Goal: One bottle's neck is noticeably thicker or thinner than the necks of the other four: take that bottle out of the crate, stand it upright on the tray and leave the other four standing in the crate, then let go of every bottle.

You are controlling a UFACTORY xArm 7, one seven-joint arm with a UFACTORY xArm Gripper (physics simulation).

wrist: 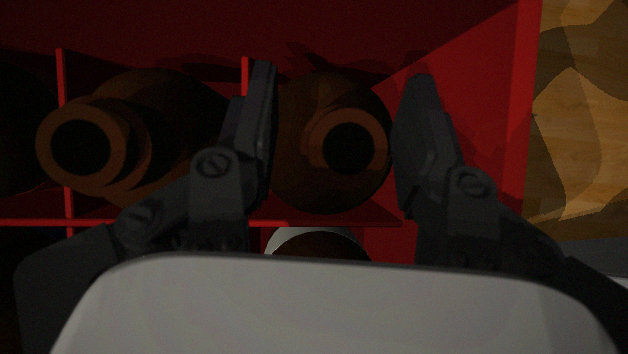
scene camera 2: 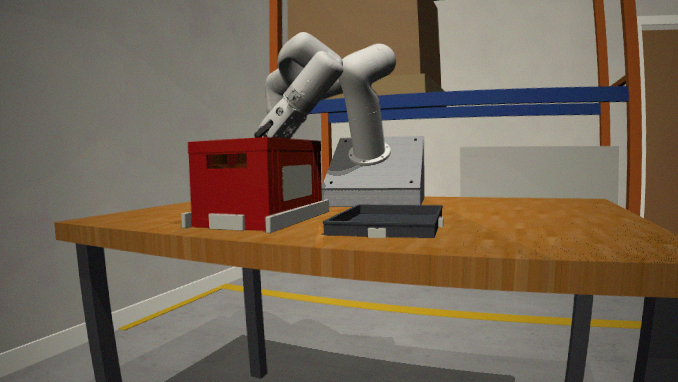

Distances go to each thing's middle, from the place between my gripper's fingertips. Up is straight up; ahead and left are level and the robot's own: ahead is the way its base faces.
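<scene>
You'd find the crate rail (scene camera 2: 275,222) 13 cm below my hand, 7 cm ahead of it and 17 cm to the left of it.
</scene>
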